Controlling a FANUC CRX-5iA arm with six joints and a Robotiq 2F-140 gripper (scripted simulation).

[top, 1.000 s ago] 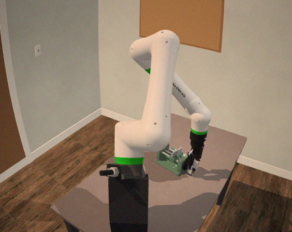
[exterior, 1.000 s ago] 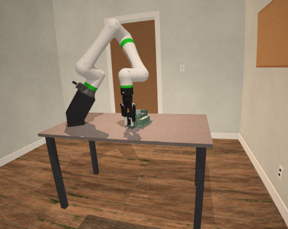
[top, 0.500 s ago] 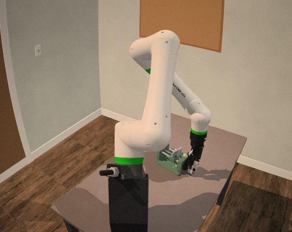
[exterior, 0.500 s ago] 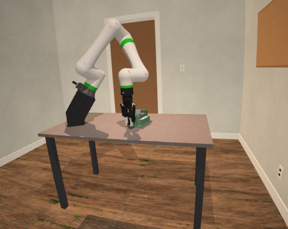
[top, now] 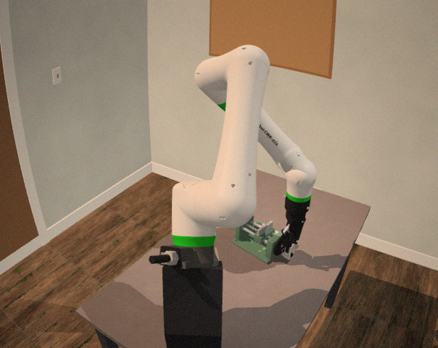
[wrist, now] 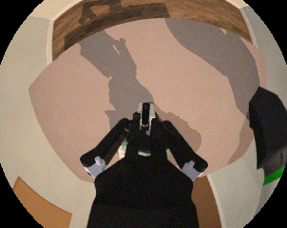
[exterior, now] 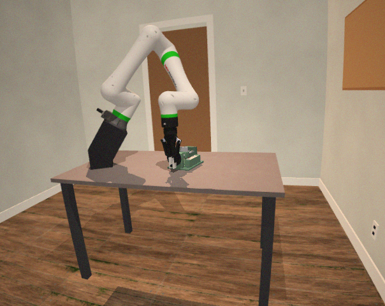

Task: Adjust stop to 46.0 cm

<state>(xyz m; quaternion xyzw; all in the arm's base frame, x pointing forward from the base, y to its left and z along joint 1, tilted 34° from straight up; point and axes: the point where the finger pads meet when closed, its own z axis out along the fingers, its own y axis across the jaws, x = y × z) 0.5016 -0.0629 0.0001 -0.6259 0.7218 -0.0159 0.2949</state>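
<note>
My gripper is now 2 cm to the right of the black handwheel and 1 cm above it. The rest, counted from my hand: green stop fixture 1 cm ahead, 13 cm to the left, 3 cm above.
</note>
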